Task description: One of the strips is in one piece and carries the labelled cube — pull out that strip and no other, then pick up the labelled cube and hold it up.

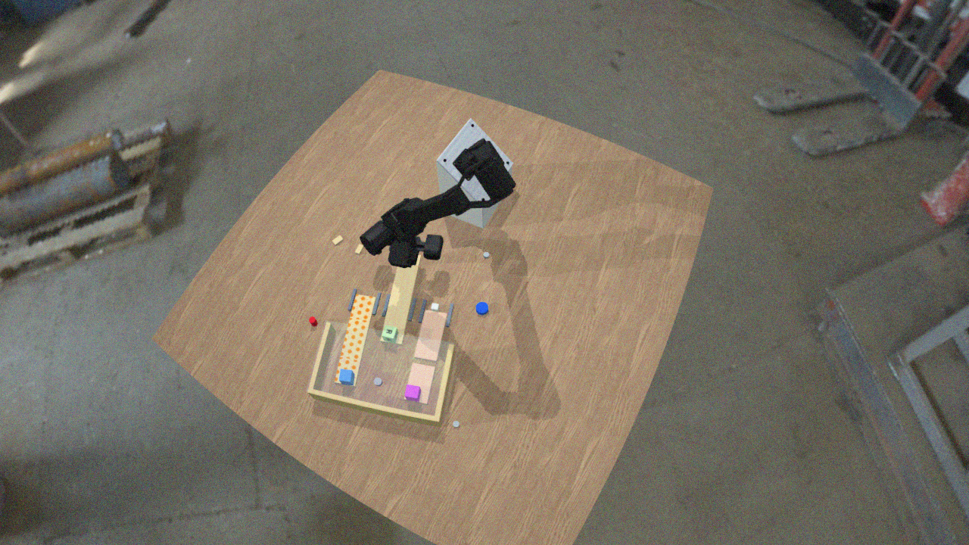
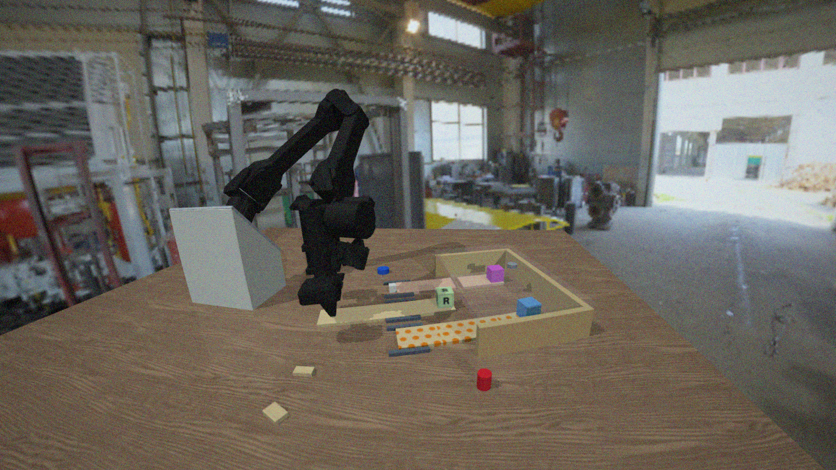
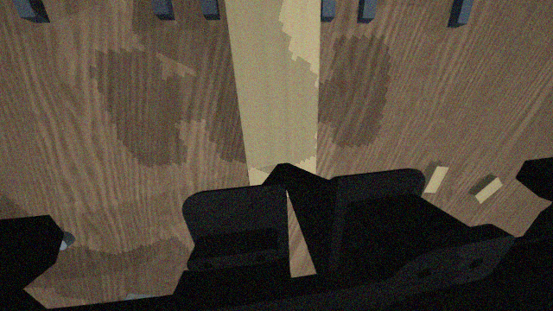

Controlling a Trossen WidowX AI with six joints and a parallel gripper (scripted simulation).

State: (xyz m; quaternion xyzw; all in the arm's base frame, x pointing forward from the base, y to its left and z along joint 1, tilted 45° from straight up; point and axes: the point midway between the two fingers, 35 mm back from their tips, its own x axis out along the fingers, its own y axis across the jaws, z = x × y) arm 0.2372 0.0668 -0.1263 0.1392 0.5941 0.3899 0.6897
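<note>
Right now the tan strip is 9 cm ahead of my gripper tip and 4 cm to the left of it. The rest, counted from my gripper tip: cube marked r 20 cm ahead, 8 cm to the left, 2 cm above; then red cylinder 27 cm ahead, 13 cm to the right, 1 cm above; then blue disc 2 cm ahead, 23 cm to the left.
</note>
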